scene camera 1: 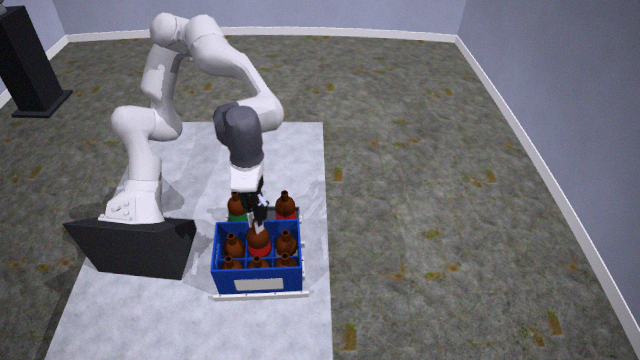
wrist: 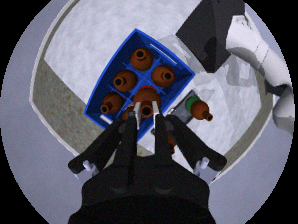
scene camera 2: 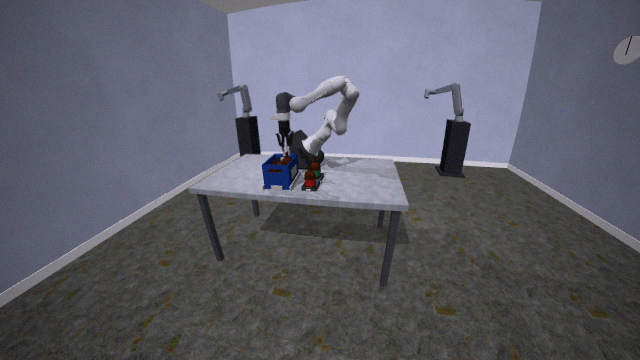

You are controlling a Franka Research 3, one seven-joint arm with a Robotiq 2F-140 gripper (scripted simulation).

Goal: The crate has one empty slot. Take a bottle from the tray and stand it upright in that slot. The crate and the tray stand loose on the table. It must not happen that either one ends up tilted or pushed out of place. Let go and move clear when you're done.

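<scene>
I can see a crate [scene camera 1: 275,279], and it is the same crate [wrist: 137,39] that the wrist view gives me, while scene camera 2 has the crate [scene camera 2: 289,172] too. My own gripper [scene camera 1: 256,227] is visible, and in the wrist view I see that gripper [wrist: 146,107] as well.
</scene>
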